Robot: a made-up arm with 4 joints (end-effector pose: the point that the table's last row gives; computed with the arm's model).
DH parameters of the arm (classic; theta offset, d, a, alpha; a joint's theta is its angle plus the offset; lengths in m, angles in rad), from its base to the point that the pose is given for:
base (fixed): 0 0.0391 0 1.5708
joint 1: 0 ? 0.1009 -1.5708
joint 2: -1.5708 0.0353 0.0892 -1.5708
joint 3: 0 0.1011 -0.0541 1.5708
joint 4: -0.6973 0 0.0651 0
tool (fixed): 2.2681 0.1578 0 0
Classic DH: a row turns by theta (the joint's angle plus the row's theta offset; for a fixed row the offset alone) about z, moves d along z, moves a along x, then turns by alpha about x.
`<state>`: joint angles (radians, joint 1 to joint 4).
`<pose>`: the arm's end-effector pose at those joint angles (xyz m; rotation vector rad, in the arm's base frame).
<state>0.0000 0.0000 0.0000 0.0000</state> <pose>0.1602 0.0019 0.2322 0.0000 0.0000 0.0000</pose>
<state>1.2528 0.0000 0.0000 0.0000</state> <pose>-0.1333 0.0019 0.2516 0.0000 -1.2528 0.0000</pose>
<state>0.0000 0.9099 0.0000 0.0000</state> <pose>0.2044 0.0815 0.2322 0.0000 0.0000 0.9099</pose>
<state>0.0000 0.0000 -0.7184 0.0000</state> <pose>0.1602 0.1047 0.1904 -0.7184 0.0000 0.0000</pose>
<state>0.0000 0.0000 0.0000 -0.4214</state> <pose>0.1434 0.0234 0.2322 0.0000 0.0000 -0.4214</pose>
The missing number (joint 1, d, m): -0.0869
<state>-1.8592 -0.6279 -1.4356 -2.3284</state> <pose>-0.1227 0.0992 -0.1597 -2.1398 -0.5962 -0.2508</pose>
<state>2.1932 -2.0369 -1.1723 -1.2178</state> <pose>-0.1145 0.0128 0.1534 1.4406 0.4038 -2.3560</pose>
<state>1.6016 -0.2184 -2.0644 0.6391</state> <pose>0.0235 0.1194 0.2477 -1.4350 -0.2583 -1.1240</pose>
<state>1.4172 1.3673 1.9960 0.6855</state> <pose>0.0921 0.1390 0.3738 0.7595 0.0777 2.1986</pose>
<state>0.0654 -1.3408 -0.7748 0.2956</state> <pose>0.1245 0.0171 0.1997 -0.5191 0.5328 -1.0049</pose>
